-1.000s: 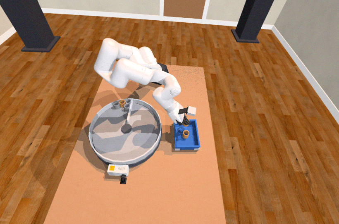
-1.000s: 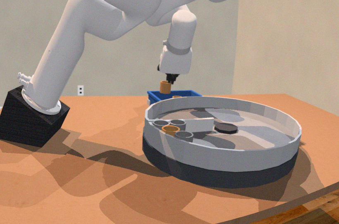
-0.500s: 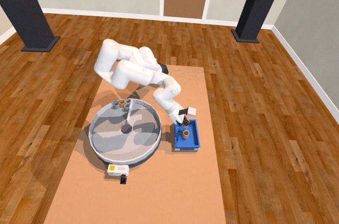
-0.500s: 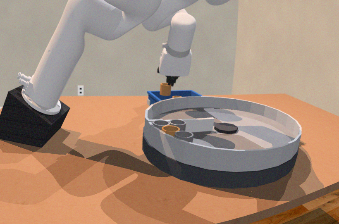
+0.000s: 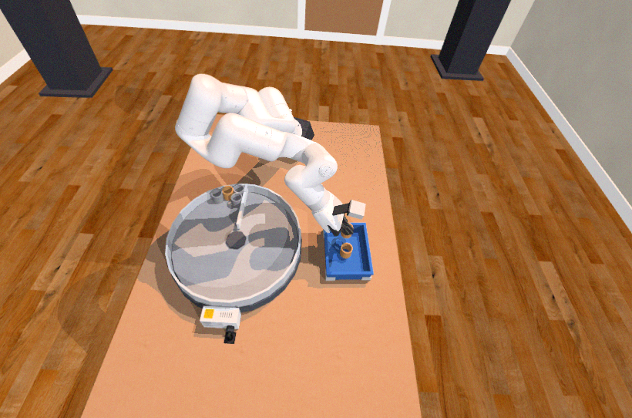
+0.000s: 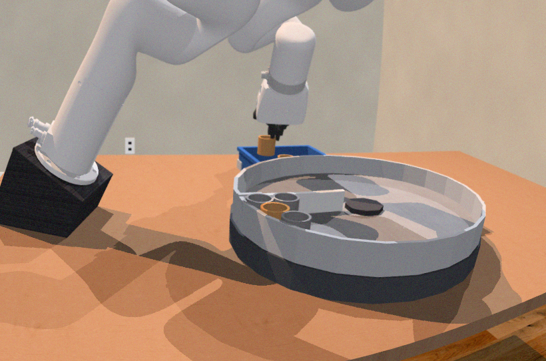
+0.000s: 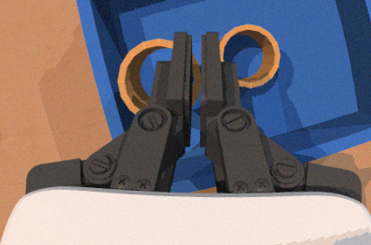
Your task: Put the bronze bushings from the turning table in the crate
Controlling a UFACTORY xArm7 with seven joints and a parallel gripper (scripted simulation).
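Right now my hand is 80 mm above the blue crate, 30 mm short of it and 10 mm to the right of it. Round my hand: grey turning table (360 mm to the right, 50 mm below, 20 mm ahead).
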